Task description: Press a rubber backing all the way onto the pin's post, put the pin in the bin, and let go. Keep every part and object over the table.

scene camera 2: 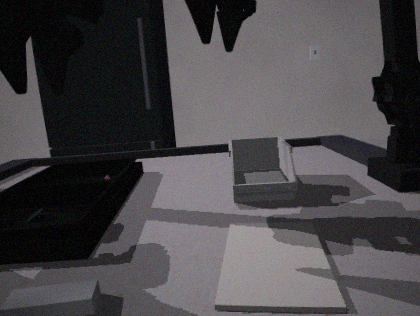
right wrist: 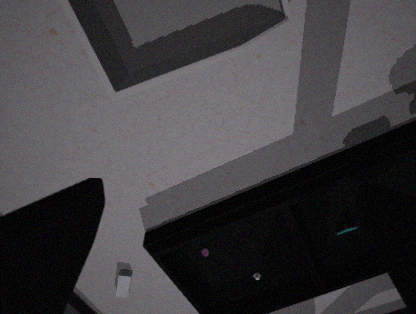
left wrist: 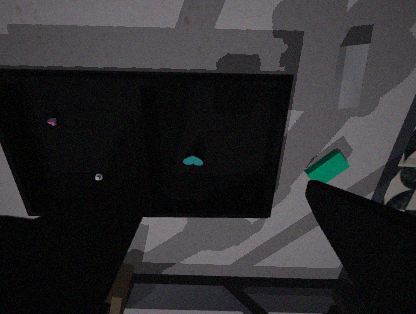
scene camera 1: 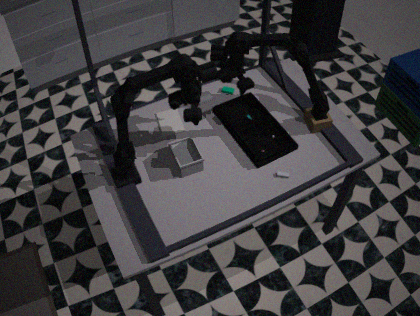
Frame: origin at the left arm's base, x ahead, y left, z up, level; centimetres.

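Seen in the pictures: left gripper, fingertip midpoint: (scene camera 2: 42,94) (left wrist: 228,185) (scene camera 1: 235,88); right gripper, fingertip midpoint: (scene camera 2: 218,48) (right wrist: 232,192); left arm's base at its link origin: (scene camera 1: 319,114); right arm's base at its link origin: (scene camera 2: 411,162) (scene camera 1: 125,172).
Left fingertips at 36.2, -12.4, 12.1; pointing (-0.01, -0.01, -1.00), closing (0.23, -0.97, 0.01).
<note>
Pixels of each thing's top centre, then the offset from my left fingertips to it, as dx, dy, dz.
- teal heart-shaped pin at its top centre: (left wrist: 192,160) (right wrist: 349,233) (scene camera 1: 248,115) -6.0, +1.7, -16.2
- black tray at its top centre: (left wrist: 142,157) (right wrist: 305,253) (scene camera 2: 61,184) (scene camera 1: 254,123) -6.5, +8.2, -14.6
- small pink backing at its top centre: (right wrist: 206,256) (left wrist: 49,123) (scene camera 2: 106,175) (scene camera 1: 263,149) -5.8, +21.5, -16.8
- small whitish backing at its top centre: (right wrist: 257,278) (left wrist: 97,178) (scene camera 1: 273,135) -13.0, +15.0, -17.2
- grey open bin at its top centre: (scene camera 2: 258,145) (scene camera 1: 184,148) +26.1, +16.8, -10.8
- green block at its top centre: (left wrist: 328,170) (scene camera 1: 228,89) -2.6, -18.5, -17.0
- grey block at its top centre: (scene camera 2: 50,294) (left wrist: 353,78) (scene camera 1: 204,98) +10.0, -15.2, -16.9
- pale flat board at its top centre: (scene camera 2: 273,254) (scene camera 1: 170,121) +28.2, -5.7, -17.8
- small white block at its top centre: (right wrist: 123,287) (scene camera 1: 283,174) -9.7, +35.1, -17.3
A teal heart-shaped pin (scene camera 1: 249,117) (left wrist: 193,160) (right wrist: 347,231) lies in the black tray (scene camera 1: 287,150) (scene camera 2: 117,200). A small pink backing (scene camera 1: 263,151) (scene camera 2: 107,177) (left wrist: 52,121) (right wrist: 205,252) and a small whitish backing (scene camera 1: 273,136) (left wrist: 98,177) (right wrist: 257,276) lie apart in the tray's other part. The pin's post cannot be made out. The grey open bin (scene camera 1: 190,169) (scene camera 2: 265,192) stands beside the tray. My left gripper (scene camera 1: 236,81) (scene camera 2: 40,92) (left wrist: 228,185) is open and empty, high near the tray's far end. My right gripper (scene camera 1: 184,108) (scene camera 2: 218,47) is open and empty, high above the table near the bin.
A green block (scene camera 1: 228,90) (left wrist: 327,167) lies beyond the tray's far end. A grey block (scene camera 2: 55,297) (left wrist: 354,77) lies near it. A pale flat board (scene camera 1: 170,120) (scene camera 2: 280,270) lies behind the bin. A small white block (scene camera 1: 282,174) (right wrist: 123,284) lies at the tray's near end.
</note>
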